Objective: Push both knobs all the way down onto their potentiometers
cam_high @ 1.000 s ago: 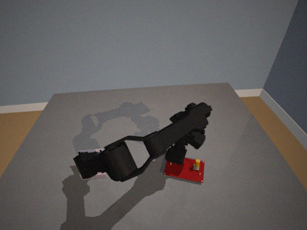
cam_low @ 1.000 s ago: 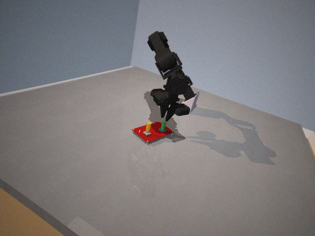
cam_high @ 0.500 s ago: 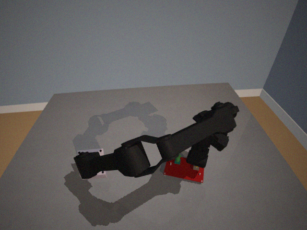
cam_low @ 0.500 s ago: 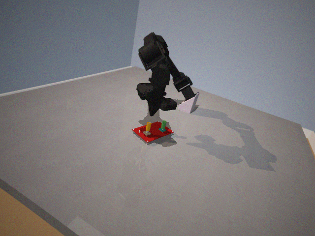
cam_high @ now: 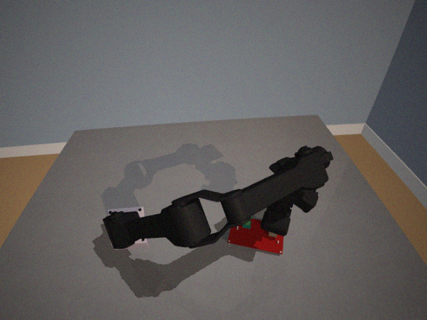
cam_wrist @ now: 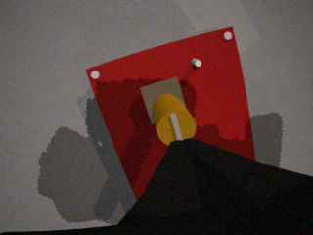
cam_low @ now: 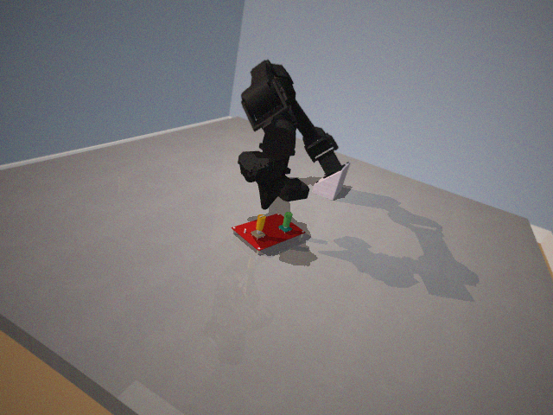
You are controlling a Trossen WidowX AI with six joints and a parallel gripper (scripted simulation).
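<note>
My gripper tip is 50 mm above the grey potentiometer. Round my gripper tip: teal potentiometer: 70 mm behind, 40 mm to the left, 50 mm below; green knob: 70 mm behind, 40 mm to the left, 40 mm below.
</note>
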